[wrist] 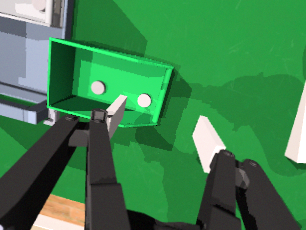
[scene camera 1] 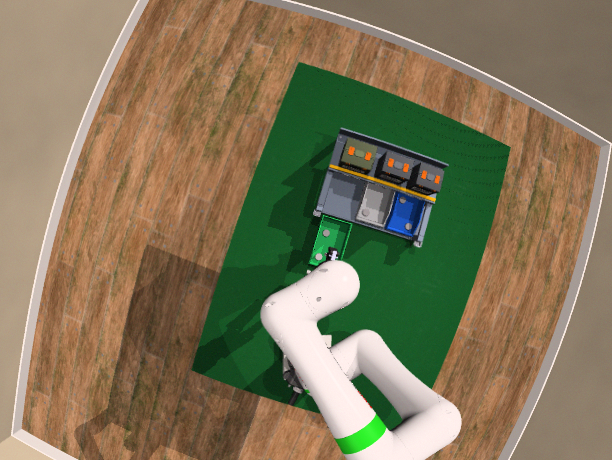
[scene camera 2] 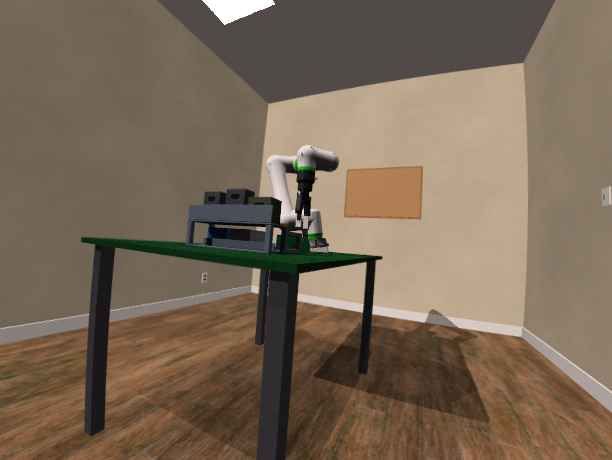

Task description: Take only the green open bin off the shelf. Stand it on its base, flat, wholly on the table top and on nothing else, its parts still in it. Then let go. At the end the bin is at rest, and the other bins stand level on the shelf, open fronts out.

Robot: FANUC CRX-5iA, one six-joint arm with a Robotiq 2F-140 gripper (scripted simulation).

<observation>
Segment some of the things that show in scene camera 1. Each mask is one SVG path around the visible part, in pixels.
A green open bin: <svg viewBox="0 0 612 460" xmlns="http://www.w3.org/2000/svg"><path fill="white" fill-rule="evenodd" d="M352 223L323 215L309 263L317 266L319 263L326 261L324 254L328 252L328 247L336 248L340 252L340 255L335 260L341 261Z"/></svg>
A blue bin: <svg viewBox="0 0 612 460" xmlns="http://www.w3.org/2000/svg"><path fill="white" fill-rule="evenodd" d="M395 192L392 209L385 227L390 231L412 236L420 223L425 201Z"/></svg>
A grey bin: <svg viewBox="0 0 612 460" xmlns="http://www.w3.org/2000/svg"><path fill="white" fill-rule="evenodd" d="M365 181L360 199L361 207L358 215L356 213L355 218L378 227L384 226L390 214L396 191L383 189L381 186Z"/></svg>
</observation>
